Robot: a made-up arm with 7 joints.
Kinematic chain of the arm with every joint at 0, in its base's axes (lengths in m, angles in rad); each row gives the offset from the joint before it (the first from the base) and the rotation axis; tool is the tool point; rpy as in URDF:
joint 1: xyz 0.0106 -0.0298 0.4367 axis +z
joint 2: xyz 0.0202 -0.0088 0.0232 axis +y
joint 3: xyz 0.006 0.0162 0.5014 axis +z
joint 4: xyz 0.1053 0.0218 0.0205 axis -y
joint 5: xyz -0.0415 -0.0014 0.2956 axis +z
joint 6: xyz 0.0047 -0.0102 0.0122 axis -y
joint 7: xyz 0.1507 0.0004 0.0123 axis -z
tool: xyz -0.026 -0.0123 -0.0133 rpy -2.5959 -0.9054 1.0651
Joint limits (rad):
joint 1: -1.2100..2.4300
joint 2: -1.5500..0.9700
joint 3: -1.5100..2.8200
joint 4: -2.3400..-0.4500
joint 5: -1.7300..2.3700
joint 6: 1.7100..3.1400
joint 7: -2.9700..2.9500
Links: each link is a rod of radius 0.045 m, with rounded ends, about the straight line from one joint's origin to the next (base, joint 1, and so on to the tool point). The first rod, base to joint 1, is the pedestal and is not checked.
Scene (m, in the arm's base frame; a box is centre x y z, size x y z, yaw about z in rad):
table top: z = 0
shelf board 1: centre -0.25 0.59 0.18 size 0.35 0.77 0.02 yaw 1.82
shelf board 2: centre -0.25 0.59 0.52 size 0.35 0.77 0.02 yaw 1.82
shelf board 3: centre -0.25 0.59 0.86 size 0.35 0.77 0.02 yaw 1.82
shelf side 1: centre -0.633 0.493 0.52 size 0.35 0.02 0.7 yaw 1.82
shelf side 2: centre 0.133 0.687 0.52 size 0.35 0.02 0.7 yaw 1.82
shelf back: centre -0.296 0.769 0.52 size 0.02 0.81 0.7 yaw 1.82
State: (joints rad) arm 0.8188 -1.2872 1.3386 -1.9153 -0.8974 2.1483 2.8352
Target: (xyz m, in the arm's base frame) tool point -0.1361 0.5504 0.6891
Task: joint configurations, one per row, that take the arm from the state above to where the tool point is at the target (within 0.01 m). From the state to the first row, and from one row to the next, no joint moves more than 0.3 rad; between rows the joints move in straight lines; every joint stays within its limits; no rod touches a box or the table.
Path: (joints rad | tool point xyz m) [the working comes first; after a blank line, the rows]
Joints at the target: -0.1710 -1.0903 1.2849 -2.1310 -0.9110 2.0117 2.8632
Straight joint move there: touches shelf side 1.

1: 0.8034 -1.4045 1.0964 -2.1276 -0.7544 2.1218 2.8926 | -0.5853 0.1155 0.6966
2: 0.7881 -1.5219 0.8541 -2.3400 -0.6113 2.0952 2.9500 | -0.4714 0.1067 0.7573
3: 0.5483 -1.4140 0.9618 -2.2878 -0.6862 2.0743 2.9283 | -0.4341 0.2541 0.7416
4: 0.3085 -1.3061 1.0695 -2.2355 -0.7611 2.0535 2.9066 | -0.3593 0.3818 0.7234
5: 0.0688 -1.1982 1.1772 -2.1833 -0.8361 2.0326 2.8849 | -0.2566 0.4818 0.7051
6: -0.1710 -1.0903 1.2849 -2.1310 -0.9110 2.0117 2.8632 | -0.1361 0.5504 0.6891

